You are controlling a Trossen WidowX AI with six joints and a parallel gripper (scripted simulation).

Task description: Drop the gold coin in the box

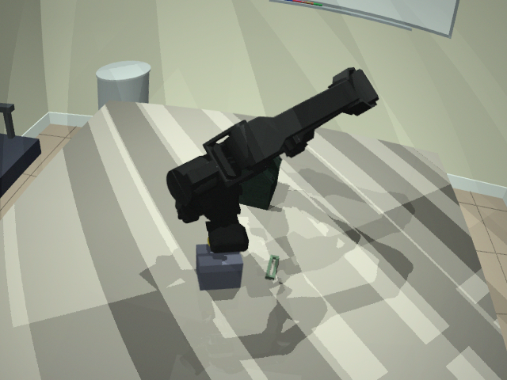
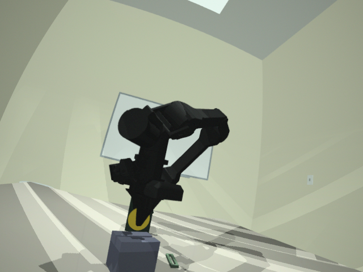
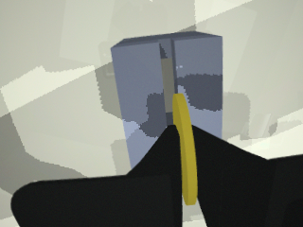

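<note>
Right now my gripper tip is 10 mm below the gold coin.
</note>
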